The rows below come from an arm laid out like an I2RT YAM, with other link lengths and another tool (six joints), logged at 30 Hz.
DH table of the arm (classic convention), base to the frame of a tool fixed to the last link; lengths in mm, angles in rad. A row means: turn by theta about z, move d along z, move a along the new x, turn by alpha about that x. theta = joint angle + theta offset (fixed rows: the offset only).
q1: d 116; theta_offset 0; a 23.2; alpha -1.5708
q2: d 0; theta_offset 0; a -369.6; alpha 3.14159
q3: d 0; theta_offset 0.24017; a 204.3; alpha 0
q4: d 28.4; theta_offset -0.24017; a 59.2; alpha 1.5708
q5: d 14.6; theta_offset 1.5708; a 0; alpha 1.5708
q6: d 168; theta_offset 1.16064; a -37.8; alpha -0.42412
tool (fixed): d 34.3; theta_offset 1.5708; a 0; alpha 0
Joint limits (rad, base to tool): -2.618..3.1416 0..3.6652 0..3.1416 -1.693..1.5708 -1.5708..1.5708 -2.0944..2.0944
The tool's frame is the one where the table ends.
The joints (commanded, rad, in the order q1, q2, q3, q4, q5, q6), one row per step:
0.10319, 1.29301, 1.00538, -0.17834, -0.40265, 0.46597
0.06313, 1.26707, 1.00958, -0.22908, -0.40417, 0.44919
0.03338, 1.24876, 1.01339, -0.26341, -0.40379, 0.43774
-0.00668, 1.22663, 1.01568, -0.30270, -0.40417, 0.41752
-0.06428, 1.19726, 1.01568, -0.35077, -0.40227, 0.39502
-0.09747, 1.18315, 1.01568, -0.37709, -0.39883, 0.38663
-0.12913, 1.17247, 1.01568, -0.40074, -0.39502, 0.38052
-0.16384, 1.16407, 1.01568, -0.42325, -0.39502, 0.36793
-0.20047, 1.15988, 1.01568, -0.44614, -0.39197, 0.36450
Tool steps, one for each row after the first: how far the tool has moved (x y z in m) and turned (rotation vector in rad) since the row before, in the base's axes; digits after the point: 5 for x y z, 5 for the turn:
-0.00768, -0.01358, -0.00117, -0.01414, 0.01288, -0.03163
-0.00541, -0.00988, -0.00032, -0.00982, 0.00724, -0.02510
-0.00698, -0.01235, -0.00101, -0.01617, 0.00671, -0.03071
-0.00956, -0.01733, -0.00207, -0.01852, 0.01054, -0.04891
-0.00491, -0.01008, -0.00189, -0.00765, 0.00959, -0.03218
-0.00413, -0.00954, -0.00233, -0.00555, 0.01131, -0.03196
-0.00401, -0.00930, -0.00257, -0.00836, 0.01060, -0.02849
-0.00311, -0.01067, -0.00387, -0.00110, 0.01788, -0.03744

